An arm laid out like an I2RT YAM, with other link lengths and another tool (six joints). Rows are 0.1 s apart.
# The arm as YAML. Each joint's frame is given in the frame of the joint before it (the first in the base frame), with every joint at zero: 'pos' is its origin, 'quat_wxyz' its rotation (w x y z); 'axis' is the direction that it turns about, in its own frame. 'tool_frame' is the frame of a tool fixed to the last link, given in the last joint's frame.
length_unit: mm
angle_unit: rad
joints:
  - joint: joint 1
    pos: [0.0, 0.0, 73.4]
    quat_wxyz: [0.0, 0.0, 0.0, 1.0]
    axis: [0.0, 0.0, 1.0]
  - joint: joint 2
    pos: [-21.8, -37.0, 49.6]
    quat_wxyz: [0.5, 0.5, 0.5, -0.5]
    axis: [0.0, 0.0, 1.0]
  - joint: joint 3
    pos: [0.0, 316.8, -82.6]
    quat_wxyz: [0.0, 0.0, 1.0, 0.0]
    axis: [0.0, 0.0, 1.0]
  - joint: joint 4
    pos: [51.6, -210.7, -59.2]
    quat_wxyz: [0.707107, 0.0, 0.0, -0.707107]
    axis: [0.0, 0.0, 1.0]
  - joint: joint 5
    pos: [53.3, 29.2, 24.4]
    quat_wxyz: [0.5, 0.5, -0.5, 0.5]
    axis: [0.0, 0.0, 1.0]
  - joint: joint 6
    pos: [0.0, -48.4, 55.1]
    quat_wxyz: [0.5, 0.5, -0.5, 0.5]
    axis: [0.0, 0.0, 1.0]
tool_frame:
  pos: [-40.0, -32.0, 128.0]
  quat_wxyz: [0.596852, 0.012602, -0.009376, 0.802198]
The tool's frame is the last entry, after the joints.
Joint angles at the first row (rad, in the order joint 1, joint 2, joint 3, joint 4, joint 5, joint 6):
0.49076, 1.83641, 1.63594, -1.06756, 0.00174, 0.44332
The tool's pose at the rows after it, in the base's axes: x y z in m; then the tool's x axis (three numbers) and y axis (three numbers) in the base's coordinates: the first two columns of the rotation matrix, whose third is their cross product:
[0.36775 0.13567 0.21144 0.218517 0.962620 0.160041 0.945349 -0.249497 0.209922]
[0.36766 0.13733 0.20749 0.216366 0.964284 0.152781 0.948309 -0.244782 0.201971]
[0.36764 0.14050 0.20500 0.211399 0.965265 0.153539 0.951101 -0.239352 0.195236]
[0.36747 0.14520 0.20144 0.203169 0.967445 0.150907 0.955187 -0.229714 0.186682]
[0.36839 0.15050 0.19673 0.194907 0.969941 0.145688 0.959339 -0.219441 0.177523]
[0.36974 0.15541 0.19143 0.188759 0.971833 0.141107 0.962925 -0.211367 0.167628]
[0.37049 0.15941 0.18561 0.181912 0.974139 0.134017 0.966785 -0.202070 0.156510]
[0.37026 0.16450 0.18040 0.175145 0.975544 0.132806 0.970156 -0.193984 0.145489]
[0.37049 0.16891 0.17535 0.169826 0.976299 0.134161 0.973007 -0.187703 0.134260]
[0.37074 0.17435 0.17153 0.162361 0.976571 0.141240 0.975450 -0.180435 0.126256]
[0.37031 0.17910 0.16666 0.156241 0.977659 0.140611 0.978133 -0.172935 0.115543]
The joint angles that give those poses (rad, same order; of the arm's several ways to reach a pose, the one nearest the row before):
0.49910, 1.85064, 1.63473, -1.06764, -0.00001, 0.44481
0.50295, 1.86026, 1.63320, -1.06763, -0.00002, 0.44485
0.50770, 1.86751, 1.63435, -1.06616, -0.00533, 0.44485
0.51661, 1.87898, 1.63740, -1.06610, -0.00930, 0.44485
0.52606, 1.89649, 1.64433, -1.06611, -0.01171, 0.44480
0.53360, 1.91540, 1.65116, -1.06470, -0.01498, 0.44522
0.53994, 1.93334, 1.65486, -1.06379, -0.01772, 0.44333
0.54837, 1.94751, 1.65576, -1.05967, -0.02407, 0.44473
0.55357, 1.96123, 1.65690, -1.05464, -0.03278, 0.44485
0.55987, 1.97183, 1.65800, -1.04635, -0.04364, 0.44484
0.56746, 1.98535, 1.65976, -1.04304, -0.05024, 0.44600

